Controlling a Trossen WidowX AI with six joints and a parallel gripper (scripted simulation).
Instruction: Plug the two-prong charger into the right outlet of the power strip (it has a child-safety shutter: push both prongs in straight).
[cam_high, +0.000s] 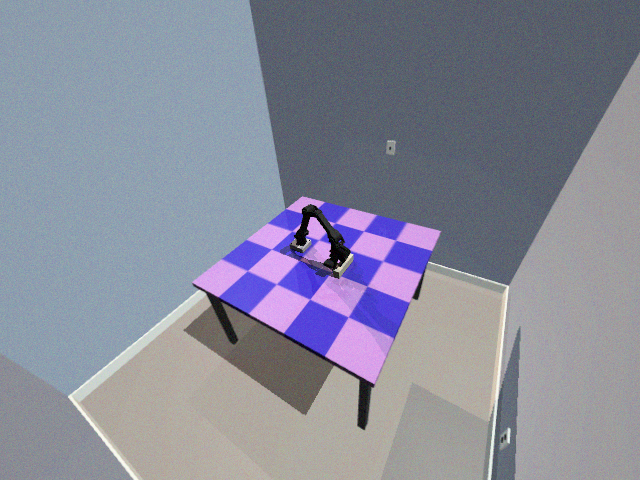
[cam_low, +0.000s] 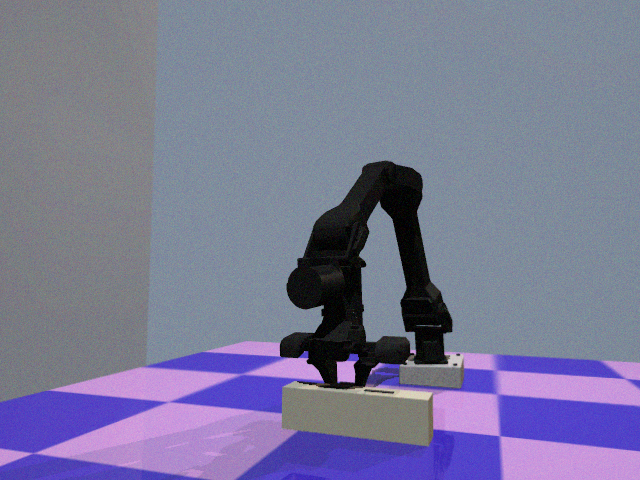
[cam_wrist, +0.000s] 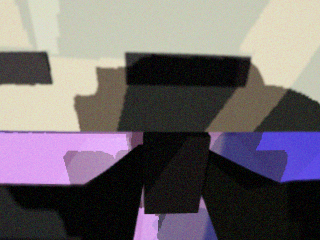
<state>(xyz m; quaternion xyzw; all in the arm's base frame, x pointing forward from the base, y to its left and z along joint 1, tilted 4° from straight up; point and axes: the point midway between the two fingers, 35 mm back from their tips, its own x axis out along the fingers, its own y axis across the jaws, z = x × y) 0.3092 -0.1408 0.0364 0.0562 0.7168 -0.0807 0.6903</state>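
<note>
The black two-prong charger lies 2 cm ahead of my gripper tip and 1 cm above it.
</note>
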